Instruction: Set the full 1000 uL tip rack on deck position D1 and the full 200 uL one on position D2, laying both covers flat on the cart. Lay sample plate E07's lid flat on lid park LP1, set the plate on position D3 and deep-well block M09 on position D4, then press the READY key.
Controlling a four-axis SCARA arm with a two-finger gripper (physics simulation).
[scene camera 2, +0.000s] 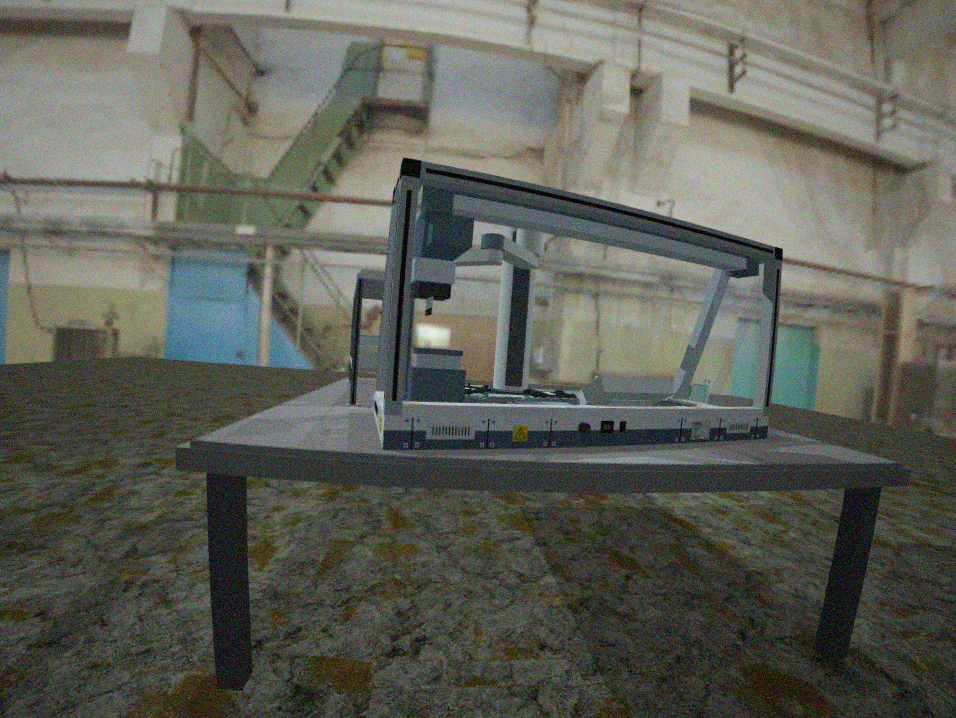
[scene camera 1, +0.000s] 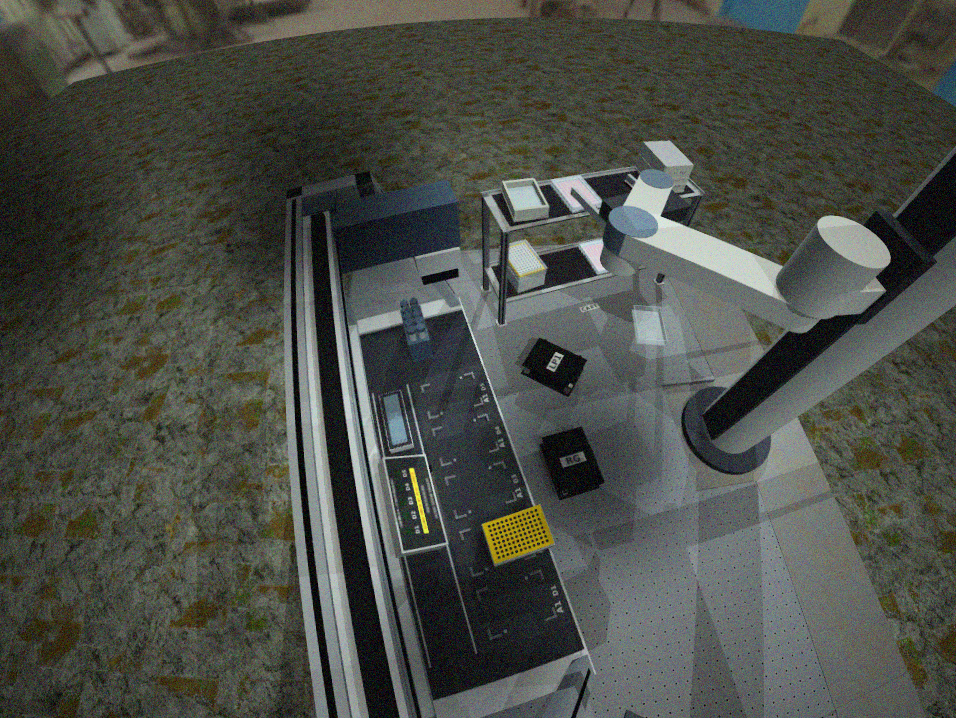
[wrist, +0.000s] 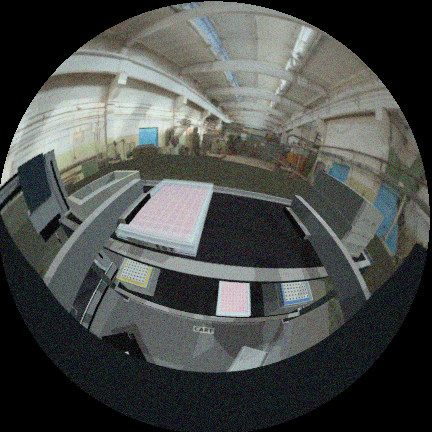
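Observation:
My gripper point(scene camera 1: 602, 187) point(wrist: 219, 192) is open and empty above the cart's upper shelf, its left finger beside sample plate E07 point(scene camera 1: 578, 194) point(wrist: 170, 215). The pink-welled plate sits left of centre between the fingers; its label is blurred. A yellow-rimmed tip rack point(scene camera 1: 527, 261) point(wrist: 135, 272) and a blue-rimmed rack point(wrist: 296, 292) stand on the cart's lower shelf. A yellow rack point(scene camera 1: 517, 534) with dark holes sits at D2. The black lid park LP1 point(scene camera 1: 554, 363) is bare. Block M09 and the READY key cannot be made out. The gripper is hidden in scene camera 2.
The cart point(scene camera 1: 503, 282) point(wrist: 225, 270) also holds an open pale box point(scene camera 1: 525, 199) point(wrist: 105, 188), a white block point(scene camera 1: 667, 163) and another pink plate point(scene camera 1: 594, 255) point(wrist: 234, 298). A clear flat sheet point(scene camera 1: 649, 325) point(wrist: 248, 359) and black stand RG point(scene camera 1: 571, 462) are on the table.

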